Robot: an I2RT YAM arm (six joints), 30 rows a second.
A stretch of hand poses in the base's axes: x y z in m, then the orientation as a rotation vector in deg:
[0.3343, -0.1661, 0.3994, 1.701, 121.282, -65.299]
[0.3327, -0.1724, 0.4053, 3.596, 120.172, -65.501]
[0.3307, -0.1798, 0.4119, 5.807, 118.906, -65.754]
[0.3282, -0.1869, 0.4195, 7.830, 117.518, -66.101]
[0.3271, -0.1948, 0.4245, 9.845, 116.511, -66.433]
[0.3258, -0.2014, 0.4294, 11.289, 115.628, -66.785]
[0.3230, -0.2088, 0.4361, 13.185, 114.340, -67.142]
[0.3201, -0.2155, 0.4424, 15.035, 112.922, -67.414]
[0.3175, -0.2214, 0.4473, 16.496, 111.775, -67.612]
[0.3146, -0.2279, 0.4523, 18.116, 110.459, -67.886]
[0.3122, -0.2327, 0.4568, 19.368, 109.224, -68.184]
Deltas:
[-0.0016, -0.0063, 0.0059, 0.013, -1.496, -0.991]
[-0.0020, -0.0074, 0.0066, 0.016, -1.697, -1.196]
[-0.0025, -0.0071, 0.0076, -0.143, -1.689, -1.110]
[-0.0011, -0.0079, 0.0050, 0.014, -1.357, -1.217]
[-0.0013, -0.0066, 0.0049, -0.122, -1.054, -0.899]
[-0.0028, -0.0074, 0.0067, -0.150, -1.513, -1.117]
[-0.0029, -0.0067, 0.0063, -0.167, -1.621, -1.038]
[-0.0026, -0.0059, 0.0049, -0.133, -1.298, -0.821]
[-0.0029, -0.0065, 0.0050, -0.196, -1.443, -0.946]
[-0.0024, -0.0048, 0.0045, -0.298, -1.248, -0.746]

